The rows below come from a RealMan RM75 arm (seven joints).
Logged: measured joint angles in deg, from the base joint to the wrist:
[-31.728 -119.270 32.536 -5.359 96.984 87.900 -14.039]
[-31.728 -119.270 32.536 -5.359 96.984 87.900 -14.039]
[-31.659 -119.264 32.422 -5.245 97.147 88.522 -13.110]
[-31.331 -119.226 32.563 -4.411 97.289 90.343 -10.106]
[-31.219 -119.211 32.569 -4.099 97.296 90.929 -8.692]
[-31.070 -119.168 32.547 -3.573 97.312 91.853 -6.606]
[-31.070 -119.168 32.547 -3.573 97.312 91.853 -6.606]
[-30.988 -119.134 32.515 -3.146 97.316 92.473 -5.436]
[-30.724 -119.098 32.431 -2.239 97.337 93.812 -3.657]
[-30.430 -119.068 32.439 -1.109 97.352 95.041 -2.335]
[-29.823 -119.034 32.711 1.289 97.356 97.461 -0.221]
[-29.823 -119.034 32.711 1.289 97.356 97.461 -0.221]
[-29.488 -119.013 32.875 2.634 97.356 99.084 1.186]
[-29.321 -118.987 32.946 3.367 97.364 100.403 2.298]
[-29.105 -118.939 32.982 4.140 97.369 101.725 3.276]
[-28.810 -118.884 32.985 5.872 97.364 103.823 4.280]
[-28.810 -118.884 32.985 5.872 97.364 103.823 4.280]
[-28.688 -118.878 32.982 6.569 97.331 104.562 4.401]
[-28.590 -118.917 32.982 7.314 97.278 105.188 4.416]
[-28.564 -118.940 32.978 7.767 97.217 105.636 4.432]
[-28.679 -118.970 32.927 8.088 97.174 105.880 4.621]
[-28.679 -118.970 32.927 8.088 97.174 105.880 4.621]
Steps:
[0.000 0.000 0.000 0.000 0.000 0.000 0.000]
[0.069 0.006 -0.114 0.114 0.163 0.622 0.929]
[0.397 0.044 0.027 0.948 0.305 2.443 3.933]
[0.509 0.059 0.033 1.260 0.312 3.029 5.347]
[0.658 0.102 0.011 1.786 0.328 3.953 7.433]
[0.658 0.102 0.011 1.786 0.328 3.953 7.433]
[0.740 0.136 -0.021 2.213 0.332 4.573 8.603]
[1.004 0.172 -0.105 3.120 0.353 5.912 10.382]
[1.298 0.202 -0.097 4.250 0.368 7.141 11.704]
[1.905 0.236 0.175 6.648 0.372 9.561 13.818]
[1.905 0.236 0.175 6.648 0.372 9.561 13.818]
[2.240 0.257 0.339 7.993 0.372 11.184 15.225]
[2.407 0.283 0.410 8.726 0.380 12.503 16.337]
[2.623 0.331 0.446 9.499 0.385 13.825 17.315]
[2.918 0.386 0.449 11.231 0.380 15.923 18.319]
[2.918 0.386 0.449 11.231 0.380 15.923 18.319]
[3.040 0.392 0.446 11.928 0.347 16.662 18.440]
[3.138 0.353 0.446 12.673 0.294 17.288 18.455]
[3.164 0.330 0.442 13.126 0.233 17.736 18.471]
[3.049 0.300 0.391 13.447 0.190 17.980 18.660]
[3.049 0.300 0.391 13.447 0.190 17.980 18.660]

